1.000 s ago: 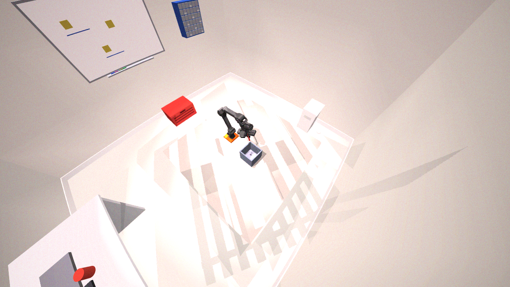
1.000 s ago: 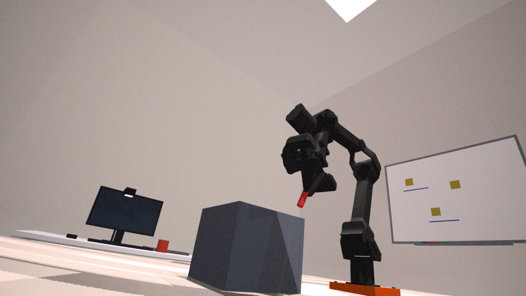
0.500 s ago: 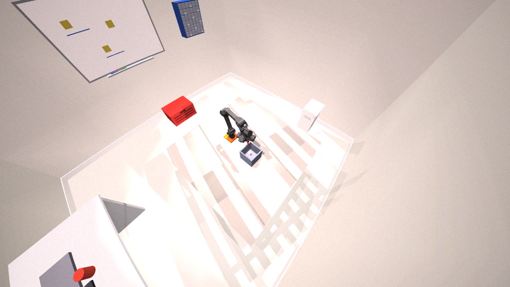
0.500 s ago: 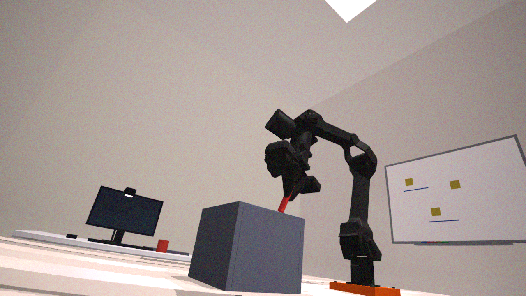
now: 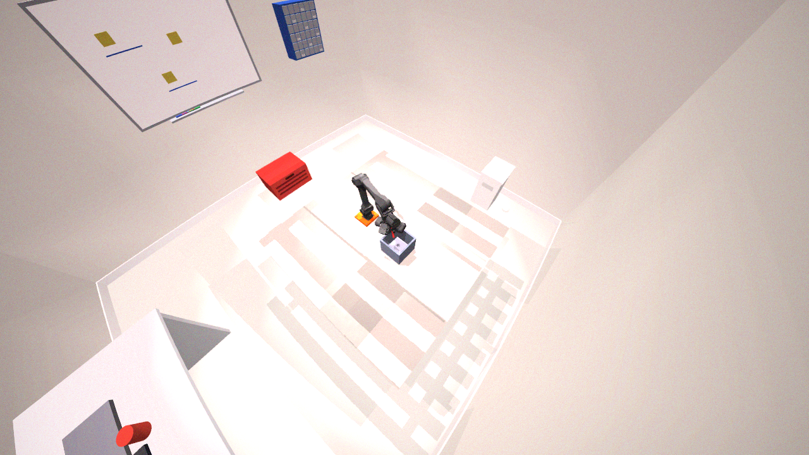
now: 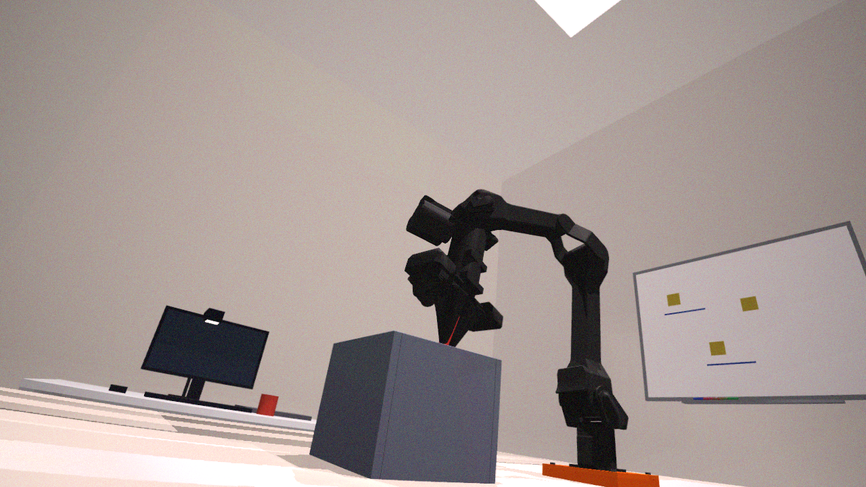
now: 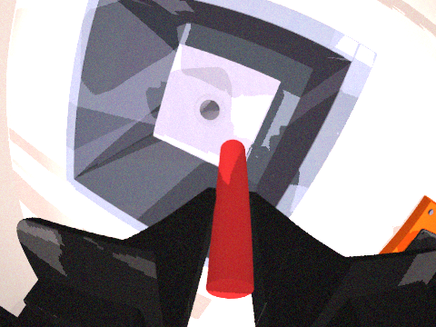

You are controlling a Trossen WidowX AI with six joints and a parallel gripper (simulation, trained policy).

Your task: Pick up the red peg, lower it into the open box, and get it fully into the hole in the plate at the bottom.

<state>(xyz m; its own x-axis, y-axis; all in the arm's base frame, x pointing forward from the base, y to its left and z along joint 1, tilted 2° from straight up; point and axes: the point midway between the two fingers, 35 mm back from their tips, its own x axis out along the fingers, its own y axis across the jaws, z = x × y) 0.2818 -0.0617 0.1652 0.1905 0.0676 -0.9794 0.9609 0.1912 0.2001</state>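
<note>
My gripper tip is now 10 mm to the left of the red peg and 10 mm below it. From my gripper tip the other things lie so: plate: 50 mm ahead, 10 mm to the right, 110 mm below.
</note>
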